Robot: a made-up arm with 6 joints.
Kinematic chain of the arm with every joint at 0, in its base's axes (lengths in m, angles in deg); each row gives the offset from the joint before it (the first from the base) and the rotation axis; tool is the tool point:
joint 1: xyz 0 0 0.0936 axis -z
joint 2: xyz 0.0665 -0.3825 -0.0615 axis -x
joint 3: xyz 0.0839 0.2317 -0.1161 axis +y
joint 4: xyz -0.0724 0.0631 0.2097 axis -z
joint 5: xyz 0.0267 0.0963 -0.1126 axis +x
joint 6: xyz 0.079 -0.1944 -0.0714 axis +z
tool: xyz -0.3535 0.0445 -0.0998
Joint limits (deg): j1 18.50..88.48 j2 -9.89..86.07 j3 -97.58..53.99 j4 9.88..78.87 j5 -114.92..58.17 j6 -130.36..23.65
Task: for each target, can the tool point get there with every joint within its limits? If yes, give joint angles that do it. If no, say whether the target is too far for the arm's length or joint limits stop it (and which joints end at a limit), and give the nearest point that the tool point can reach.
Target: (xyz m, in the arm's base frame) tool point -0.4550 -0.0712 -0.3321
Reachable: yes | joints 65.58 73.01 -22.50 30.61 -79.03 -26.87
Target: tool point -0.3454 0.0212 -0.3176
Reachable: yes | joints 63.11 56.07 4.49 26.00 -15.05 -3.48
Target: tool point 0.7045 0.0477 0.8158
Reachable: no: joint limits stop it (at a limit: joint 1, joint 2, joint 3, joint 5, joint 6) | nearest point 0.3948 -0.0586 0.4090 | short by 0.522 m
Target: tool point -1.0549 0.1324 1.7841
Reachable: no: too far | nearest point -0.2051 -0.0777 0.4444 | short by 1.600 m
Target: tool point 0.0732 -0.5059 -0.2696
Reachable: yes | joints 26.89 48.76 -8.54 68.02 -29.46 -91.42
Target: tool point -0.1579 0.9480 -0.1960
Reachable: no: joint limits stop it (at a limit: joint 1, joint 4, joint 6) | nearest point -0.1125 0.3724 -0.2235 | short by 0.578 m
